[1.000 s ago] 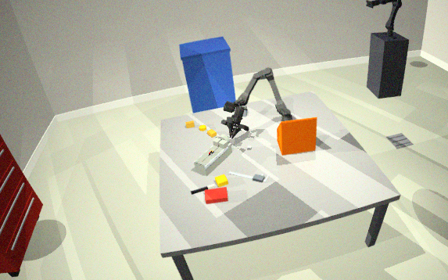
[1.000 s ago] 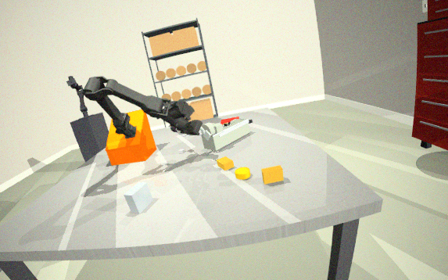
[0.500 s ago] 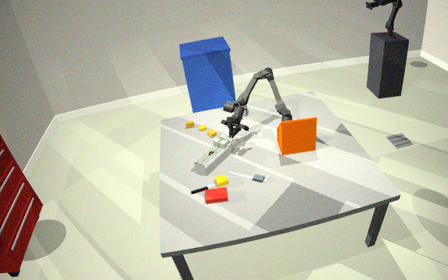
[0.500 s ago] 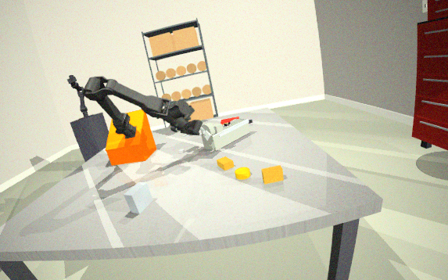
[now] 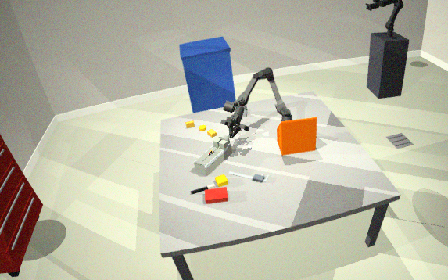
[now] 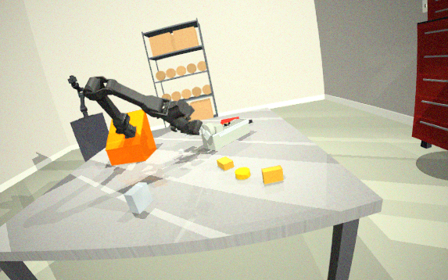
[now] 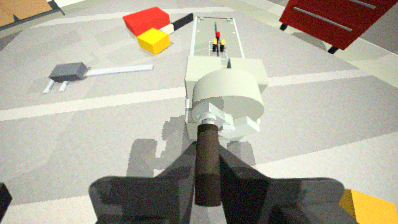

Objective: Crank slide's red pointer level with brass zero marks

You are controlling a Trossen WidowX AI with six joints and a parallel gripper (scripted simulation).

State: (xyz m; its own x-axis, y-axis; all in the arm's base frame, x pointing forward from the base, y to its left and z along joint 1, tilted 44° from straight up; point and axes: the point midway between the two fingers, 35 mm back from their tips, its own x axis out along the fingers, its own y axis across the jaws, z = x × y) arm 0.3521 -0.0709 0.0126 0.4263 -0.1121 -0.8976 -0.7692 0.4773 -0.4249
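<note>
Now: gripper tip 1 cm past the dark brown crank handle, 1 cm to the left of it and 2 cm below it. From my gripper tip the other things lie so: yellow block: 9 cm ahead, 31 cm to the left, 7 cm below; grey cube: 13 cm behind, 41 cm to the right, 5 cm below; red pointer: 14 cm ahead, 13 cm to the left.
</note>
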